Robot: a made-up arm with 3 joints. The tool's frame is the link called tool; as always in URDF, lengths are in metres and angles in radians.
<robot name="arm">
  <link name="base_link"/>
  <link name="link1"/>
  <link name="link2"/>
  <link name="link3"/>
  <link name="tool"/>
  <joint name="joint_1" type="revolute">
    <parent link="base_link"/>
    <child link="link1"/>
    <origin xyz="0 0 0.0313" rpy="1.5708 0 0"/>
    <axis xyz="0 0 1"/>
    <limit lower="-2.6" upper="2.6" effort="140" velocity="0.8"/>
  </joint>
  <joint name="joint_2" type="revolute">
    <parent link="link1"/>
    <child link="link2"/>
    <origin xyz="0.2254 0.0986 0.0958" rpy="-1.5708 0 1.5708"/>
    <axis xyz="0 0 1"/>
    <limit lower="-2.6" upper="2.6" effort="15" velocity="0.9"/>
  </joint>
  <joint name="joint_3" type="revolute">
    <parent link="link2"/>
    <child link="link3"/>
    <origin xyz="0.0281 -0.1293 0.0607" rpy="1.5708 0 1.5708"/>
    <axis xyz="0 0 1"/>
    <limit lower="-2.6" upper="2.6" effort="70" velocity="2.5"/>
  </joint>
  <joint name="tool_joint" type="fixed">
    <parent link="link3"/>
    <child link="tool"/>
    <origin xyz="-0.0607 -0.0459 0.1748" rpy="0 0 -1.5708"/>
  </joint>
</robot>
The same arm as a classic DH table. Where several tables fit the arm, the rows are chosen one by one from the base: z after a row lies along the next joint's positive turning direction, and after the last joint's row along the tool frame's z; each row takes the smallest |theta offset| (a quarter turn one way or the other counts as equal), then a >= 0, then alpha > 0; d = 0 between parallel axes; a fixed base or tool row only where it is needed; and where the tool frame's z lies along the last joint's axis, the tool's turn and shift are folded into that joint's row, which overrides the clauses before.
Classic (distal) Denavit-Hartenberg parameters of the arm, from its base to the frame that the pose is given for. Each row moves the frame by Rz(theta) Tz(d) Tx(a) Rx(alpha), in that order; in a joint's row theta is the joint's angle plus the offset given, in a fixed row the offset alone. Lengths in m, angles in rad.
base (fixed): d 0.0313; theta offset 0; a 0; alpha 1.5708
joint_1: d 0.0958; theta offset 1.5708; a 0.0986; alpha -1.5708
joint_2: d -0.1647; theta offset -1.5708; a 0.1293; alpha -1.5708
joint_3: d 0; theta offset 0.6474; a 0.0761; alpha 0
tool (fixed): d 0.2029; theta offset 0.9233; a 0; alpha 0
Joint limits (rad, base to tool): -2.6..2.6 -2.6..2.6 -2.6..2.6

